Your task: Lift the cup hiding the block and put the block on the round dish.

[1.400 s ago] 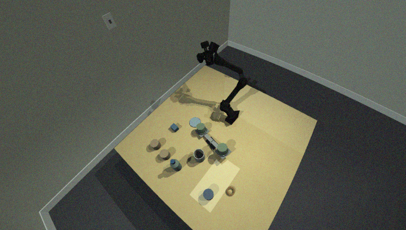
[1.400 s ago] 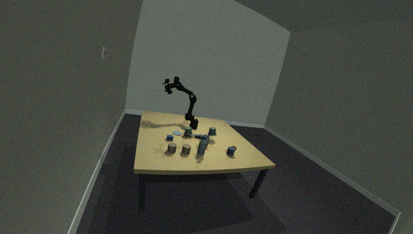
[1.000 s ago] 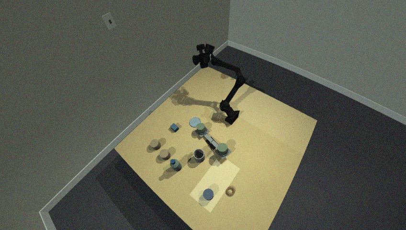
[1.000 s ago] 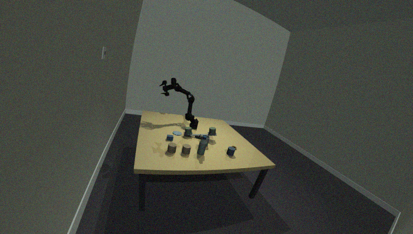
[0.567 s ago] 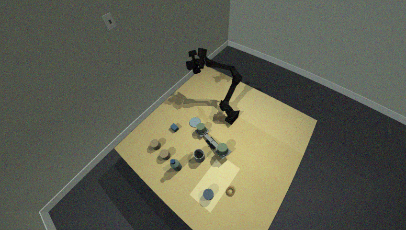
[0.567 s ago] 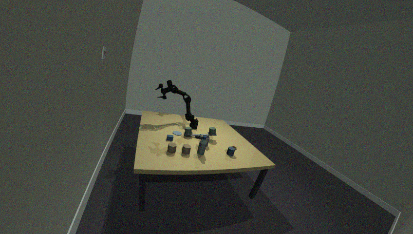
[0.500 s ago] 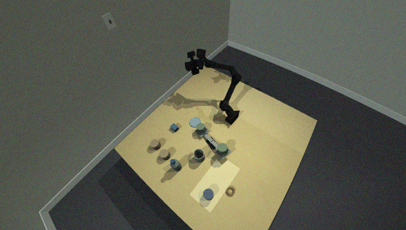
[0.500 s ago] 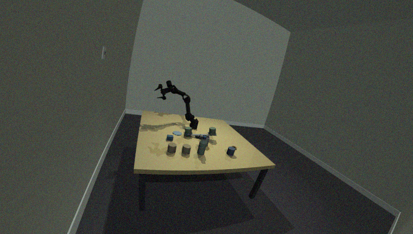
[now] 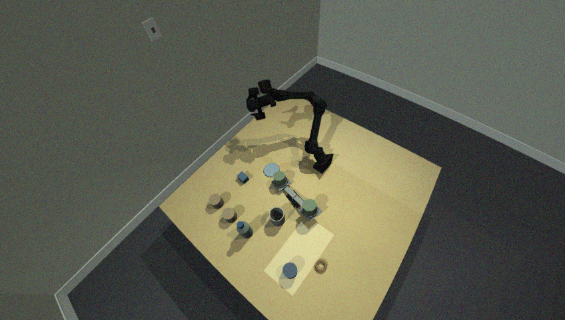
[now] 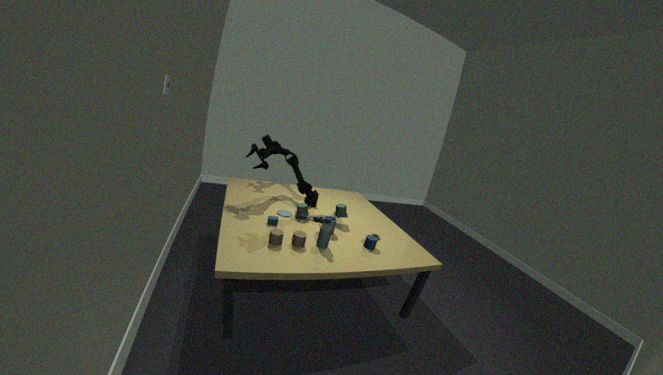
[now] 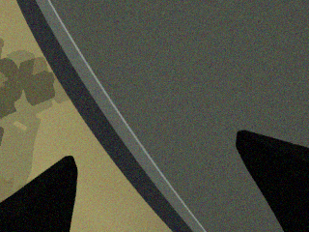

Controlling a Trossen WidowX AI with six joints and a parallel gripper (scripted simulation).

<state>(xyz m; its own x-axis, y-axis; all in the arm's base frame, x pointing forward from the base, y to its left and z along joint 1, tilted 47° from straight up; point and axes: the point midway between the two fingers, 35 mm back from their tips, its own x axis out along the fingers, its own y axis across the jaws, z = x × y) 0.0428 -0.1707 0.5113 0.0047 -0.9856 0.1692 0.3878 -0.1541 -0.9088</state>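
Now: gripper tip 220 mm short of the green cup, 340 mm to the right of it and 220 mm above it. Round my gripper tip: light blue round dish: 180 mm ahead, 250 mm to the left, 280 mm below; then balance: 280 mm ahead, 480 mm to the left, 260 mm below; then balance beam: 280 mm ahead, 480 mm to the left, 240 mm below.
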